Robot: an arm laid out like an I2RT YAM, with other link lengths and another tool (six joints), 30 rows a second.
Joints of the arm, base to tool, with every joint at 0 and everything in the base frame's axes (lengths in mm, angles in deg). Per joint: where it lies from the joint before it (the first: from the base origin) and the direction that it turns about. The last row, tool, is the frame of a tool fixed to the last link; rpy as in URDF.
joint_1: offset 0 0 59.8 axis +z
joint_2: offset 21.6 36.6 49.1 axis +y
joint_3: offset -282.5 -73.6 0 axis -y
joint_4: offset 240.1 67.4 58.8 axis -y
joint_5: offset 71 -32.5 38.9 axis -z
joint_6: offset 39.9 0 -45.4 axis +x
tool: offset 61 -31 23 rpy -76.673 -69.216 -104.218
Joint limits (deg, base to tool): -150..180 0..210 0..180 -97..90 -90..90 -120..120
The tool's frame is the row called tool.
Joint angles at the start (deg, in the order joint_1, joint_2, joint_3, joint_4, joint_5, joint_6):
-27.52 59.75 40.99 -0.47 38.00 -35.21
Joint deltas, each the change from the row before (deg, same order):
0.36 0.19 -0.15 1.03 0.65 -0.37
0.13 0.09 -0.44 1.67 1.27 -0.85
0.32 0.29 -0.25 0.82 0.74 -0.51
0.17 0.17 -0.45 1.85 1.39 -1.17
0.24 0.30 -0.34 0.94 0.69 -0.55
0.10 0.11 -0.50 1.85 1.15 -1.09
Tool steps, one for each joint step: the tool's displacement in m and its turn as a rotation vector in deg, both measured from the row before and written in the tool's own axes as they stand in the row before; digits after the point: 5 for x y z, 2 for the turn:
0.00149 -0.00071 -0.00025 -0.45 0.51 -0.07
0.00086 0.00126 -0.00032 -1.33 0.56 -0.28
0.00003 -0.00130 0.00017 -0.46 0.14 -0.44
0.00101 0.00103 -0.00027 -1.42 0.55 -0.52
-0.00043 -0.00124 0.00027 -0.48 0.11 -0.44
0.00067 0.00111 -0.00035 -1.27 0.53 -0.37

